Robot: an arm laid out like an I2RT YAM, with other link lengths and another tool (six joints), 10 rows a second.
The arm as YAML. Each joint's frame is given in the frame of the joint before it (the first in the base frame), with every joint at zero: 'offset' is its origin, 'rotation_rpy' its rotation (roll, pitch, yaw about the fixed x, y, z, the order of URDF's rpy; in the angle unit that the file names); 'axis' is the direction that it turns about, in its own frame. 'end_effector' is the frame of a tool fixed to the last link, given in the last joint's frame.
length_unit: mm
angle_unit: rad
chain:
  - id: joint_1
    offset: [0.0, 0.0, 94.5]
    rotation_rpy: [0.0, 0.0, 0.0]
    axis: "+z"
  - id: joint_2
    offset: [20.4, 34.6, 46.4]
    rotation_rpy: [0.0, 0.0, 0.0]
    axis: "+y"
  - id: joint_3
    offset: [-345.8, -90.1, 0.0]
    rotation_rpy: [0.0, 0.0, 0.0]
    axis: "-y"
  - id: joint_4
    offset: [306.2, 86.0, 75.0]
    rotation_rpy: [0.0, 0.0, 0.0]
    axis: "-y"
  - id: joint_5
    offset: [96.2, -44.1, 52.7]
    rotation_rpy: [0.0, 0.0, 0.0]
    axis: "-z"
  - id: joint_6
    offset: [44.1, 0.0, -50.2]
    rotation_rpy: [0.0, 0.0, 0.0]
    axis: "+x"
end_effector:
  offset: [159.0, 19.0, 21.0]
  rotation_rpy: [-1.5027, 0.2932, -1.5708]
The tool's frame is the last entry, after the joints.
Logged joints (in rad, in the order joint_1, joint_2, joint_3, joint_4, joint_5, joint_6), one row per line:
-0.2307, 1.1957, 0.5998, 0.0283, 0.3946, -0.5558
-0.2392, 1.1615, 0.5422, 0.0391, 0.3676, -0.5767
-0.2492, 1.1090, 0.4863, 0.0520, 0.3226, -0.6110
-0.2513, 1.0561, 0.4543, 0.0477, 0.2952, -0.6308
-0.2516, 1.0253, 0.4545, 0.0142, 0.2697, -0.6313
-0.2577, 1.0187, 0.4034, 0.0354, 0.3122, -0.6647
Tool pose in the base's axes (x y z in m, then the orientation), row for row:
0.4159, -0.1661, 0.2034, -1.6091, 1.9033, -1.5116
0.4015, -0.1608, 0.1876, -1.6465, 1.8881, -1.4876
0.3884, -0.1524, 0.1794, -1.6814, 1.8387, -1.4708
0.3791, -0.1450, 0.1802, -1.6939, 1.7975, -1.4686
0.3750, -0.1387, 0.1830, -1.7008, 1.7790, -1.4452
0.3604, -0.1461, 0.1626, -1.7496, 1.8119, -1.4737
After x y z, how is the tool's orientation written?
As a rotation vector, in radians.
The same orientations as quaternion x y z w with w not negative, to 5 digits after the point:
-0.54848, 0.64876, -0.51525, 0.11310
-0.56145, 0.64383, -0.50726, 0.11377
-0.57666, 0.63061, -0.50443, 0.12383
-0.58420, 0.61993, -0.50650, 0.13364
-0.58976, 0.61688, -0.50113, 0.14323
-0.59581, 0.61703, -0.50186, 0.11147

